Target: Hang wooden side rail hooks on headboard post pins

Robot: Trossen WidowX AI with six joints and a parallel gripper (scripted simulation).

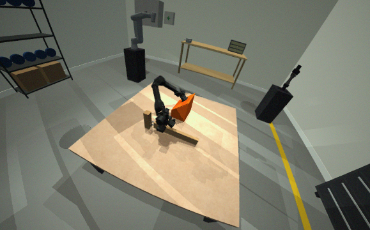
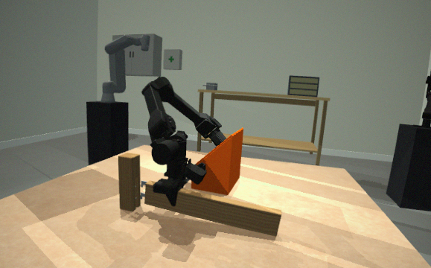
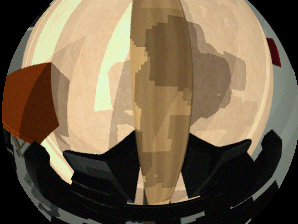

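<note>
My gripper tip is now 160 mm to the left of the headboard post and 40 mm below it.
</note>
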